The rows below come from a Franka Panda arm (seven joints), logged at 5 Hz.
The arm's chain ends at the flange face. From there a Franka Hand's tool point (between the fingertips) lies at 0.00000 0.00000 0.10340 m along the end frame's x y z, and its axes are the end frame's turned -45 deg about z.
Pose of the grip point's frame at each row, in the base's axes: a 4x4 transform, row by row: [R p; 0 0 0 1], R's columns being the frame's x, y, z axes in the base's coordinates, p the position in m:
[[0.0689 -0.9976 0.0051 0.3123], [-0.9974 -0.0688 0.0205 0.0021], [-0.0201 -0.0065 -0.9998 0.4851], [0 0 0 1]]
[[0.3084 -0.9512 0.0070 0.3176], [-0.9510 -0.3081 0.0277 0.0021], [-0.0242 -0.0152 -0.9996 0.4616], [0 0 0 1]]
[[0.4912 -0.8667 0.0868 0.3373], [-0.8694 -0.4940 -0.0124 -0.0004], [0.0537 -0.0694 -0.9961 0.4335], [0 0 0 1]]
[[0.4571 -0.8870 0.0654 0.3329], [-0.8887 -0.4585 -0.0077 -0.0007], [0.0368 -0.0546 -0.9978 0.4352], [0 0 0 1]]
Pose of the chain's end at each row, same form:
[[-0.6567 -0.7541 0.0051 0.3118], [-0.7539 0.6566 0.0205 0.0000], [-0.0188 0.0096 -0.9998 0.5885], [0 0 0 1]]
[[-0.4545 -0.8907 0.0070 0.3169], [-0.8903 0.4546 0.0277 -0.0008], [-0.0279 0.0064 -0.9996 0.5650], [0 0 0 1]]
[[-0.2655 -0.9602 0.0868 0.3283], [-0.9641 0.2654 -0.0124 0.0009], [-0.0111 -0.0870 -0.9961 0.5365], [0 0 0 1]]
[[-0.3040 -0.9504 0.0654 0.3261], [-0.9526 0.3042 -0.0077 0.0001], [-0.0126 -0.0646 -0.9978 0.5384], [0 0 0 1]]

